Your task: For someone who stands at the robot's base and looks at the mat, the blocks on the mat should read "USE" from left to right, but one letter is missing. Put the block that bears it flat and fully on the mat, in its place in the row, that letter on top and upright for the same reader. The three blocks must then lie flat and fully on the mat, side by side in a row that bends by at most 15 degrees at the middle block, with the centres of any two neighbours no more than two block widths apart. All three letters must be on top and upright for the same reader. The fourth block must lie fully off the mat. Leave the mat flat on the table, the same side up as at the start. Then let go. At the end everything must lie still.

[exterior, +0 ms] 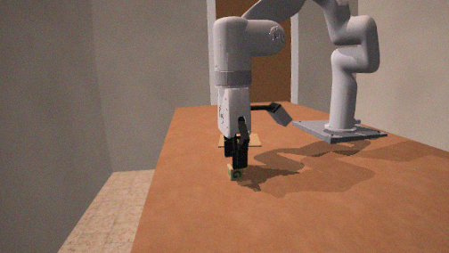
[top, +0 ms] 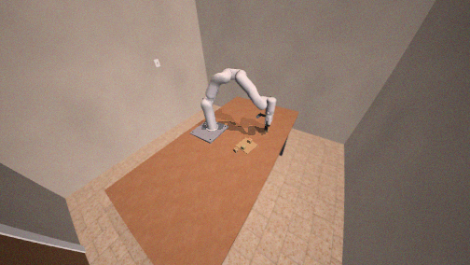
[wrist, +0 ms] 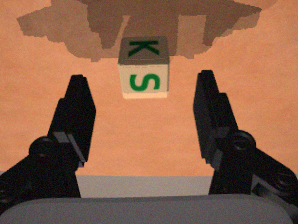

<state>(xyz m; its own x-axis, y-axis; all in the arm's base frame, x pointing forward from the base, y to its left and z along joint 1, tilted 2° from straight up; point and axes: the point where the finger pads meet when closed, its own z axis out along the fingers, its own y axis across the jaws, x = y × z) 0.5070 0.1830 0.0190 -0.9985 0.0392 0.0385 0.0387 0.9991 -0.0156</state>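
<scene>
Right now the block is 4 cm below my hand. Round my hand: mat 26 cm to the right, 10 cm behind, 5 cm below.
</scene>
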